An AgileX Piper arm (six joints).
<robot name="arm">
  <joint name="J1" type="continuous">
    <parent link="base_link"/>
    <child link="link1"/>
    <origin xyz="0 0 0.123"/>
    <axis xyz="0 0 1"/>
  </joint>
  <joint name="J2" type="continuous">
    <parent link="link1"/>
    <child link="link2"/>
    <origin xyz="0 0 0"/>
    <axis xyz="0 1 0"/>
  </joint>
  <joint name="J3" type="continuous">
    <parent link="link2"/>
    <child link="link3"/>
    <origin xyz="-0.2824 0 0.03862"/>
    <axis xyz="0 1 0"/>
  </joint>
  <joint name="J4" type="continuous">
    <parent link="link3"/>
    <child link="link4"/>
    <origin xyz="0.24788 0 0.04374"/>
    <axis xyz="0.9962 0 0.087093"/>
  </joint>
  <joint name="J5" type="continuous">
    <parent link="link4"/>
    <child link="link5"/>
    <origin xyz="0 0 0"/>
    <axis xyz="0 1 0"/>
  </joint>
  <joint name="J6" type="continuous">
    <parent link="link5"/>
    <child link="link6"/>
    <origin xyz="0.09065 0 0.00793"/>
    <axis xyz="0.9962 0 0.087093"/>
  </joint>
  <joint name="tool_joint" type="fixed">
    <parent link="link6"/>
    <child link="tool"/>
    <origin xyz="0 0 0" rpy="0 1.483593 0"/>
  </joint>
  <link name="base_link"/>
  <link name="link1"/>
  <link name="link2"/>
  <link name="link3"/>
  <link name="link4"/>
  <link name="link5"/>
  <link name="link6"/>
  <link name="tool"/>
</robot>
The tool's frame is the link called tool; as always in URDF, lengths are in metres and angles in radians. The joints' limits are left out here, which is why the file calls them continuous.
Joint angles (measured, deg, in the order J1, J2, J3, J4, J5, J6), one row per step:
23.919 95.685 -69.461 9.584 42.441 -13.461
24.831 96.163 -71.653 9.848 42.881 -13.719
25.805 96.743 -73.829 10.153 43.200 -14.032
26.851 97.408 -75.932 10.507 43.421 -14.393
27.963 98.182 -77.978 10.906 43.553 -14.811
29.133 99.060 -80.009 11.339 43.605 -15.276
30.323 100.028 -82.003 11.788 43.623 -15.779
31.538 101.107 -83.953 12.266 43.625 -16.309
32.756 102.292 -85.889 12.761 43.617 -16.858
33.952 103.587 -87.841 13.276 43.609 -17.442
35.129 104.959 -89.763 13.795 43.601 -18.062
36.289 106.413 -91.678 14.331 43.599 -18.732
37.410 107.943 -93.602 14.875 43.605 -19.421
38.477 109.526 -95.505 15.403 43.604 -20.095
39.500 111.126 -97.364 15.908 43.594 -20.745
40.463 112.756 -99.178 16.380 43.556 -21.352
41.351 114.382 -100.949 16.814 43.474 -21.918
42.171 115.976 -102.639 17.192 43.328 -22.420
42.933 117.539 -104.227 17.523 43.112 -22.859
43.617 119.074 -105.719 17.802 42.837 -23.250
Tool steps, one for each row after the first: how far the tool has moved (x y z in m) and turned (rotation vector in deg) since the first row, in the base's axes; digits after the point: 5 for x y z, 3 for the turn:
0.00294 0.00789 0.00768 0.682 -1.129 1.117
0.00565 0.01633 0.01481 1.389 -2.254 2.318
0.00790 0.02533 0.02116 2.108 -3.310 3.607
0.00978 0.03492 0.02663 2.823 -4.288 4.985
0.01139 0.04510 0.03140 3.547 -5.222 6.442
0.01271 0.05559 0.03540 4.244 -6.069 7.941
0.01375 0.06645 0.03838 4.907 -6.779 9.477
0.01461 0.07759 0.04049 5.540 -7.384 11.026
0.01544 0.08888 0.04182 6.143 -7.903 12.577
0.01608 0.10025 0.04231 6.693 -8.335 14.137
0.01657 0.11174 0.04203 7.201 -8.691 15.718
0.01701 0.12321 0.04106 7.678 -8.985 17.275
0.01743 0.13449 0.03941 8.115 -9.223 18.766
0.01769 0.14552 0.03720 8.517 -9.417 20.195
0.01797 0.15622 0.03435 8.881 -9.572 21.528
0.01833 0.16645 0.03113 9.224 -9.736 22.749
0.01870 0.17613 0.02758 9.542 -9.918 23.843
0.01907 0.18531 0.02362 9.835 -10.098 24.817
0.01958 0.19387 0.01923 10.085 -10.281 25.668

